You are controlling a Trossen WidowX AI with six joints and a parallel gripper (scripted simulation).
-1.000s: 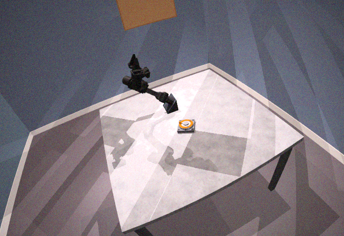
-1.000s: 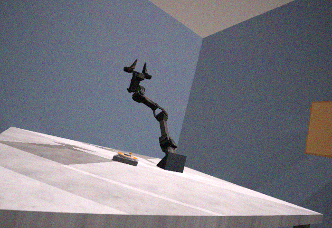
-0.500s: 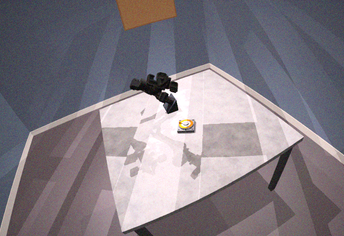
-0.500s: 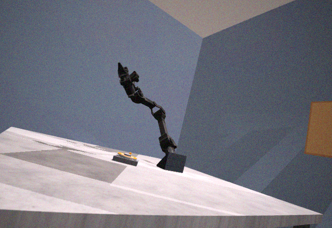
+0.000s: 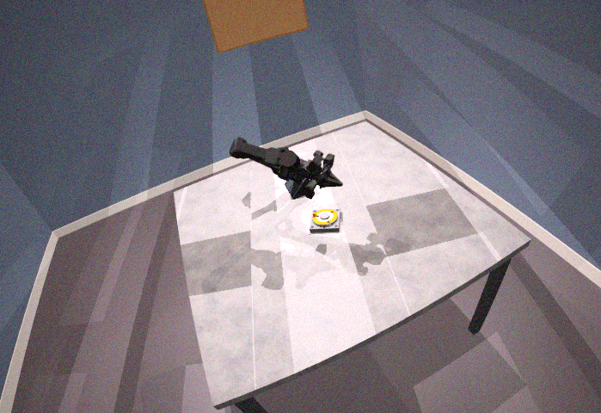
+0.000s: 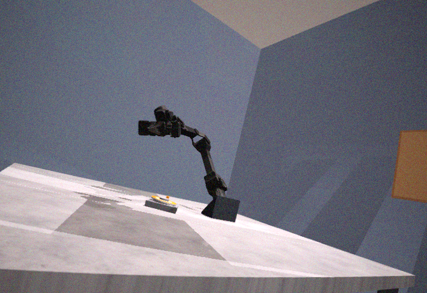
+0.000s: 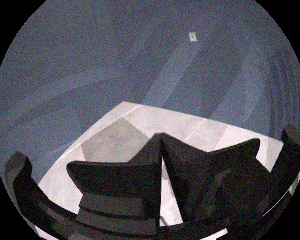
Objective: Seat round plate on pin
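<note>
Now: the grey square base 260 mm below my gripper tip, 160 mm behind it and 10 mm to the right of it.
</note>
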